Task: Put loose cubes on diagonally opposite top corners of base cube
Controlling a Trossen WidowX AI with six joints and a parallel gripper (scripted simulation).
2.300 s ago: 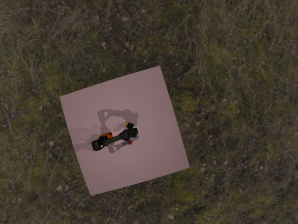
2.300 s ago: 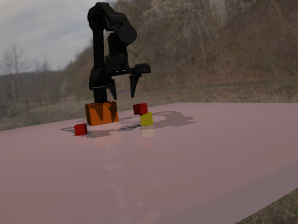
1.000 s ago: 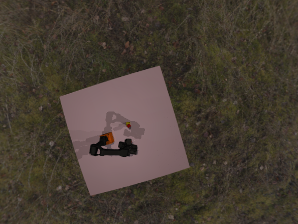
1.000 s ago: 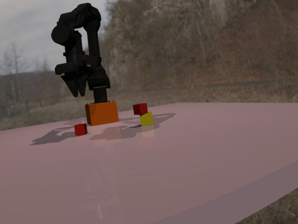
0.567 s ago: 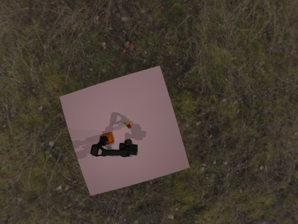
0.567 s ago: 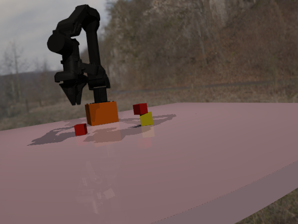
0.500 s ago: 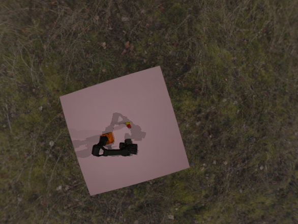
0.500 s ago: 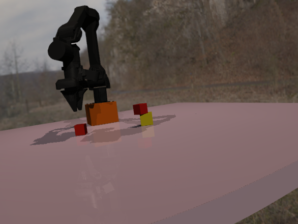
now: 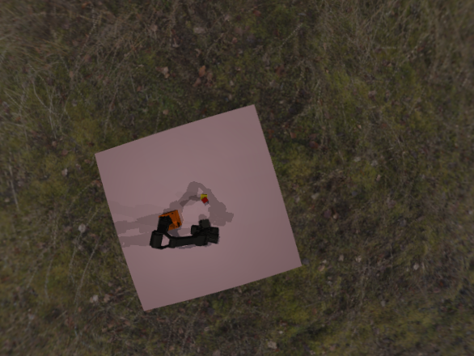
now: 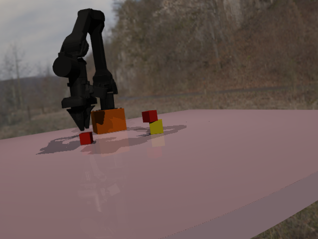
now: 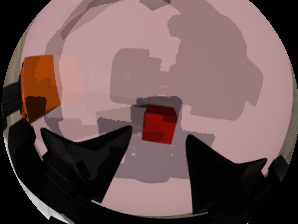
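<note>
The red cube lies 190 mm to the left of my gripper tip, 80 mm ahead of it and 10 mm above it. The rest, counted from my gripper tip: yellow cube 210 mm to the left, 70 mm ahead, 20 mm below.
</note>
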